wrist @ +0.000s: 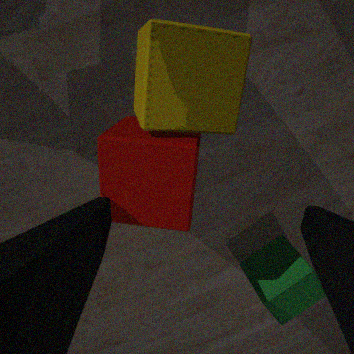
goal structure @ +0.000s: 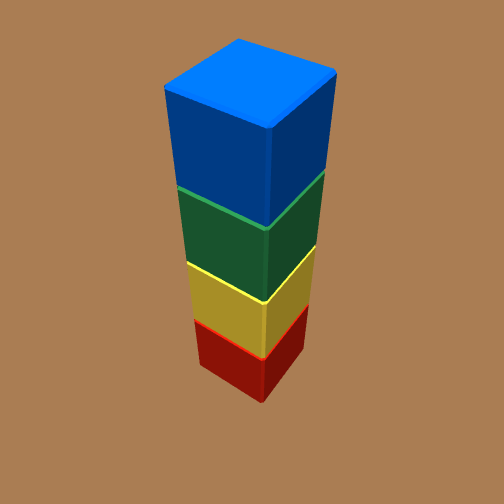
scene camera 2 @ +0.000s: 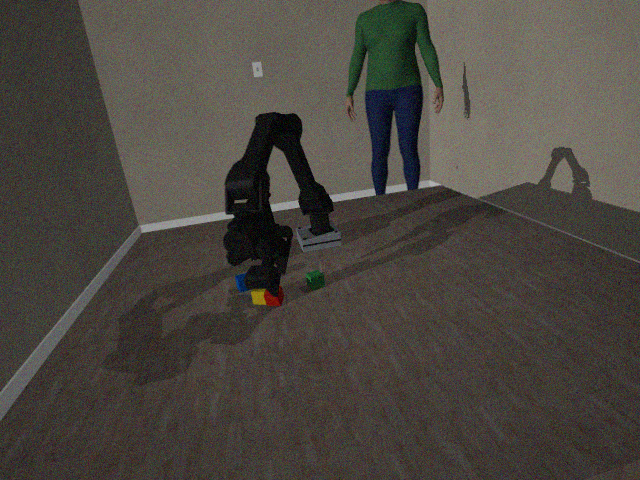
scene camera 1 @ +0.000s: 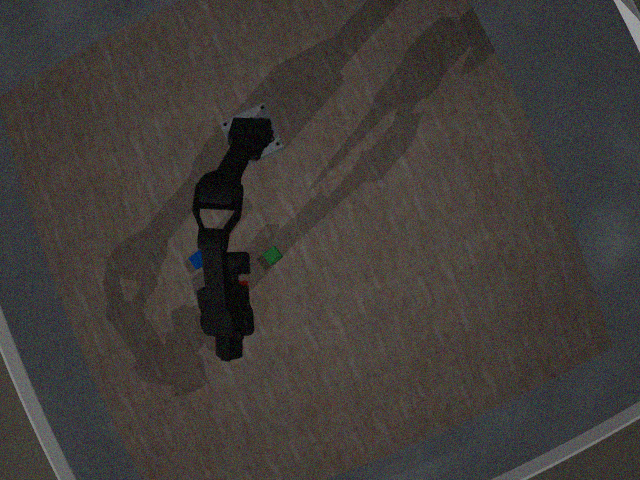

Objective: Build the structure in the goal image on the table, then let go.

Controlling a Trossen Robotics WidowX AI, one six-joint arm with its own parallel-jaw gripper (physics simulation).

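Note:
A red cube (scene camera 1: 244, 283) (scene camera 2: 273, 297) (wrist: 150, 180) and a yellow cube (scene camera 2: 258, 297) (wrist: 195, 80) sit side by side on the floor; I cannot tell whether they touch. The arm hides the yellow cube and most of the red one in scene camera 1. A green cube (scene camera 1: 271, 255) (scene camera 2: 315, 280) (wrist: 295, 295) stands apart, near the right finger in the wrist view. A blue cube (scene camera 1: 195, 259) (scene camera 2: 240, 282) is partly hidden by the arm and does not show in the wrist view. My gripper (scene camera 2: 263, 285) (wrist: 208, 213) is open and empty, low over the red and yellow cubes.
The arm's grey base plate (scene camera 1: 276, 146) (scene camera 2: 320, 241) stands behind the cubes. A person in a green shirt (scene camera 2: 393, 46) stands by the back wall (scene camera 2: 180, 103). Dark arm shadows cross the wooden surface (scene camera 1: 413, 310) (scene camera 2: 387, 387).

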